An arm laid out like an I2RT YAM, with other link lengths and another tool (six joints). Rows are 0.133 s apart.
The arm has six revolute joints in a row. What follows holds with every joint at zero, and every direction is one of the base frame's.
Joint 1 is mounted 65.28 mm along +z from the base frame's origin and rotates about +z.
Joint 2 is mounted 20 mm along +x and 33.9 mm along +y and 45.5 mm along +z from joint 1 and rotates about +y.
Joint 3 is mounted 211.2 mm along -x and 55.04 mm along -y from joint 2 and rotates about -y.
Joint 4 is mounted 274.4 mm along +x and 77.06 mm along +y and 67.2 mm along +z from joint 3 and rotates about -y.
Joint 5 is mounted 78.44 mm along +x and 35.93 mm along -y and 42.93 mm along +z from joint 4 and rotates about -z.
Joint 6 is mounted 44.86 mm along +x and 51.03 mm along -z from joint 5 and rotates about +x.
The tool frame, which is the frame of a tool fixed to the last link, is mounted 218 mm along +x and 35 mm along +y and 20 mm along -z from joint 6; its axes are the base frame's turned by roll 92.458, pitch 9.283 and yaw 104.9 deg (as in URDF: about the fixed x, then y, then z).
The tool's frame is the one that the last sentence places.
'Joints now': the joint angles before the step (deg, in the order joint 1, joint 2, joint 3, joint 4, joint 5, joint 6). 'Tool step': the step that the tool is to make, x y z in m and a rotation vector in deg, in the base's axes. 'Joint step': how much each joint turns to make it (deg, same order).
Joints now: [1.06, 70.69, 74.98, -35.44, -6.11, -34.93]
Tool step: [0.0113, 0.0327, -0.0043, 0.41, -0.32, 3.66]
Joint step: [3.55, 3.61, 1.44, 2.54, -0.30, 0.28]
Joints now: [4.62, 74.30, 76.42, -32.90, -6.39, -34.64]
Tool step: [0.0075, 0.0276, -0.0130, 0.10, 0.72, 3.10]
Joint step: [2.84, 3.67, 0.92, 2.04, -0.31, 0.02]
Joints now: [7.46, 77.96, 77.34, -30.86, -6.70, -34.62]
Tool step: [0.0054, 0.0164, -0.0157, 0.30, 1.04, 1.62]
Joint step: [1.52, 2.89, 0.08, 1.86, -0.32, 0.33]
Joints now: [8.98, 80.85, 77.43, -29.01, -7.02, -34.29]
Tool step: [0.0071, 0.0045, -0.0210, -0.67, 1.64, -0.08]
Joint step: [0.82, 3.39, 0.40, 1.28, 0.97, 0.16]
